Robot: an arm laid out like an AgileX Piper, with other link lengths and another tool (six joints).
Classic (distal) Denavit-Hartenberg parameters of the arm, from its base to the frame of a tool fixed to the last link. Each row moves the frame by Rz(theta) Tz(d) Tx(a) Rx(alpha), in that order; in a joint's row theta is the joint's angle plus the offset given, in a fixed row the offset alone. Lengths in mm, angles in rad.
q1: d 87.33  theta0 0  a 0  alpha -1.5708
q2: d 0  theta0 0.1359  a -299.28  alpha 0
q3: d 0  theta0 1.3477  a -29.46  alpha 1.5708
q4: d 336  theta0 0  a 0  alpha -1.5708
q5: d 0  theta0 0  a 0  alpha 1.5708
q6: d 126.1  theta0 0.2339  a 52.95  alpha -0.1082
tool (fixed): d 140.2  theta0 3.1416  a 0  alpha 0
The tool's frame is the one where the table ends.
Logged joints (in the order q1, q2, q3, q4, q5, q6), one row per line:
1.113 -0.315 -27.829 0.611 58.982 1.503
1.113 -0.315 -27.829 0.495 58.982 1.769
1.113 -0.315 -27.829 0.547 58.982 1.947
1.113 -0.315 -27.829 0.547 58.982 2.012
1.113 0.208 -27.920 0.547 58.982 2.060
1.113 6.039 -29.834 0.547 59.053 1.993
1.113 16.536 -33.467 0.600 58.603 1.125
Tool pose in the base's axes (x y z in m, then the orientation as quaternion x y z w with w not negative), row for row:
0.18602 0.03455 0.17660 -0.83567 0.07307 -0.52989 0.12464
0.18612 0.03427 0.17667 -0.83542 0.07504 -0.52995 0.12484
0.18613 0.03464 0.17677 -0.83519 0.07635 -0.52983 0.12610
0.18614 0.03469 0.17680 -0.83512 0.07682 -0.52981 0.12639
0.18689 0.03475 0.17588 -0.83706 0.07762 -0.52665 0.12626
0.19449 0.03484 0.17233 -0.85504 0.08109 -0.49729 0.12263
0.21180 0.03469 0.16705 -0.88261 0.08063 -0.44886 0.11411
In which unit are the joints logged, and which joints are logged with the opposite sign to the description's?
The joints are logged in degrees. Opposite sign: none.
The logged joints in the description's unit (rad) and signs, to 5 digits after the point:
0.01943 -0.00550 -0.48571 0.01066 1.02943 0.02623
0.01943 -0.00550 -0.48571 0.00864 1.02943 0.03087
0.01943 -0.00550 -0.48571 0.00955 1.02943 0.03398
0.01943 -0.00550 -0.48571 0.00955 1.02943 0.03512
0.01943 0.00363 -0.48730 0.00955 1.02943 0.03595
0.01943 0.10540 -0.52070 0.00955 1.03067 0.03478
0.01943 0.28861 -0.58411 0.01047 1.02282 0.01963

